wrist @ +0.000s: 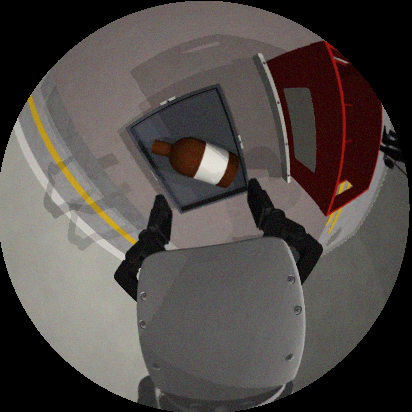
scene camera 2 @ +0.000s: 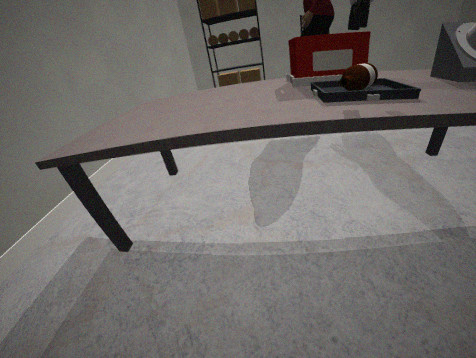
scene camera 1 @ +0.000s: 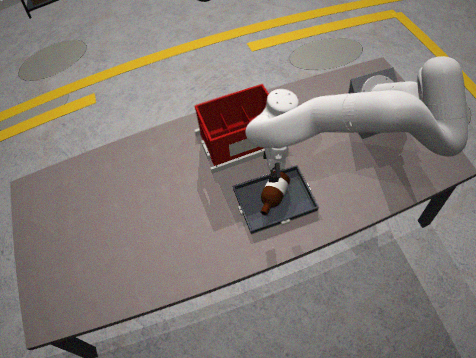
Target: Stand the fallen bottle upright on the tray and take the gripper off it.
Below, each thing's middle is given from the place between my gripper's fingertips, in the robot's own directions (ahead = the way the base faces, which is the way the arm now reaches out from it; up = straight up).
Now: hand 1 cm past the brown bottle (scene camera 2: 358, 77), 1 cm to the right of it and 13 cm above it. From my hand the other things lie so: pale rail (wrist: 266, 78) (2 cm behind, 18 cm to the right, 16 cm below).
